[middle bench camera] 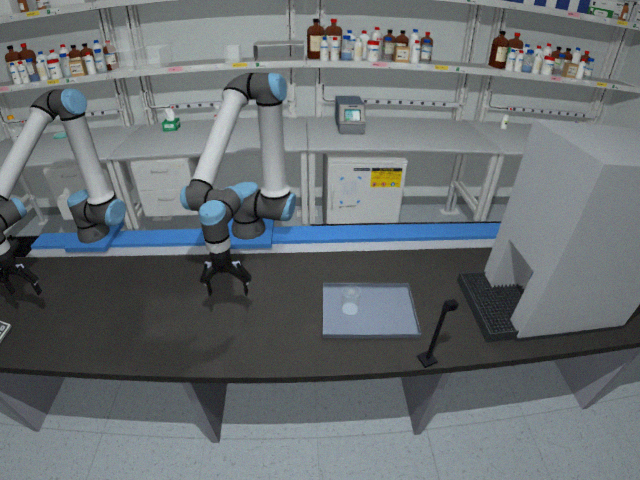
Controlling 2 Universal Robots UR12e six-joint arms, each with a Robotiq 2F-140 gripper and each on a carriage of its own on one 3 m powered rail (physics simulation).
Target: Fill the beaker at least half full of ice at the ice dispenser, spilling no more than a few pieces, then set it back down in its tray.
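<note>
A clear glass beaker (350, 301) stands upright in the left part of a shallow pale tray (392, 322) on the dark bench. The ice dispenser (584, 222) is a tall light grey box at the right, with a black drip grille (491, 304) at its left side. My left gripper (227, 290) is open and empty, pointing down above the bench to the left of the tray, apart from the beaker. My right gripper (23, 289) is open at the far left edge of the picture, far from the tray. The inside of the dispenser's recess is mostly hidden.
A thin black stand (437, 333) with a small head rises between the tray and the dispenser, near the bench's front edge. A blue rail (382, 233) runs behind the bench. A flat item with a light border (3, 330) lies at the far left edge.
</note>
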